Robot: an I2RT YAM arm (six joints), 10 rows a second.
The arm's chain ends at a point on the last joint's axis. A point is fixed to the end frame.
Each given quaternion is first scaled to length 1.
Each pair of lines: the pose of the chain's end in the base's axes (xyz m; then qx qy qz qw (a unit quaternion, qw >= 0)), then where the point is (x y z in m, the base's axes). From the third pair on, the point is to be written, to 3 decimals.
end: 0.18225 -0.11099 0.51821 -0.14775 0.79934 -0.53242 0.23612
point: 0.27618 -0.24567 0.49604
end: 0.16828 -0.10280 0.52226 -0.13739 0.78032 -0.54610 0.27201
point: 0.26634 -0.23592 0.51149
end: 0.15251 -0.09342 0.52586 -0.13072 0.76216 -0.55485 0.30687
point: 0.255 -0.224 0.525
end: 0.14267 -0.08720 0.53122 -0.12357 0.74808 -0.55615 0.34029
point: 0.248 -0.215 0.538
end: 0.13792 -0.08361 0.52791 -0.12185 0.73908 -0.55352 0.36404
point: 0.247 -0.208 0.539
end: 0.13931 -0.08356 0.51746 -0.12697 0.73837 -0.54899 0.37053
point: 0.250 -0.206 0.529
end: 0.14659 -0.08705 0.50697 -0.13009 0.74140 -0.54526 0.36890
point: 0.258 -0.209 0.517
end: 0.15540 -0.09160 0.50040 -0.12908 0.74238 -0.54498 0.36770
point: 0.267 -0.214 0.510
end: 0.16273 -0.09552 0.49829 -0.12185 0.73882 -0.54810 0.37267
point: 0.273 -0.219 0.510
